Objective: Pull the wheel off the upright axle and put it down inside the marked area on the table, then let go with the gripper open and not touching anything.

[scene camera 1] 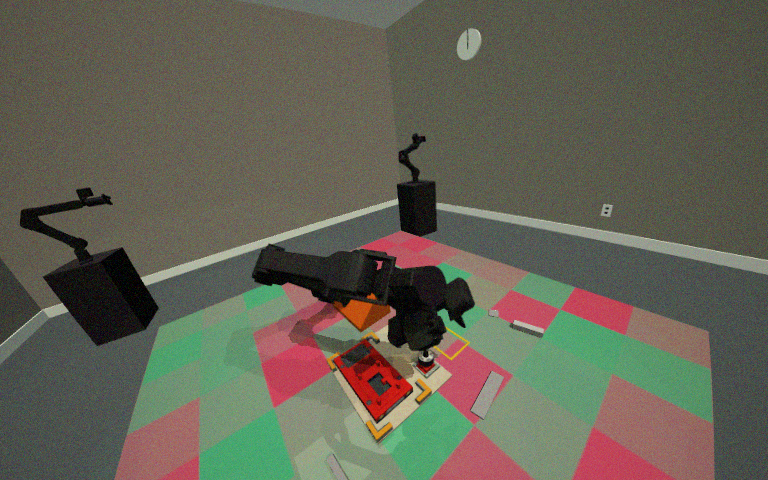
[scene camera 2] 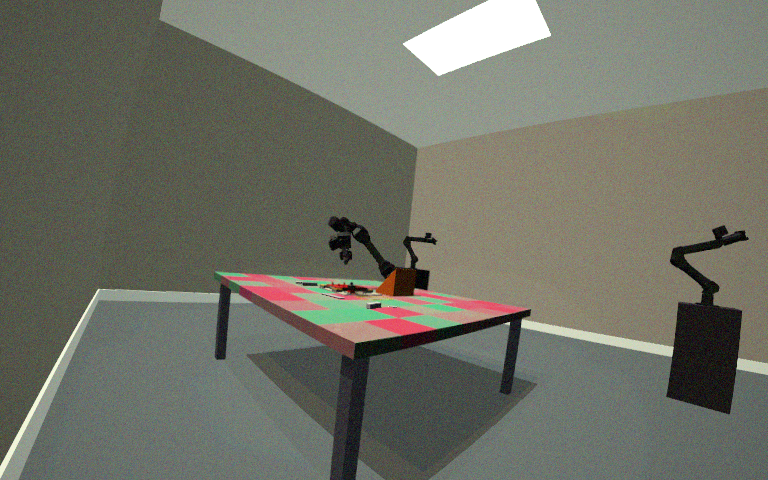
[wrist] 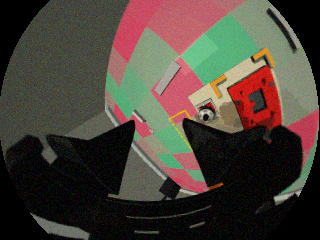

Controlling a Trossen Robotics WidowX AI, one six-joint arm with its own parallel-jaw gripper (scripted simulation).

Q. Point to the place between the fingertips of my gripper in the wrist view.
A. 159, 122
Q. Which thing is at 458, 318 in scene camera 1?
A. My gripper.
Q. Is my gripper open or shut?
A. Open.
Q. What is my gripper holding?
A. Nothing.
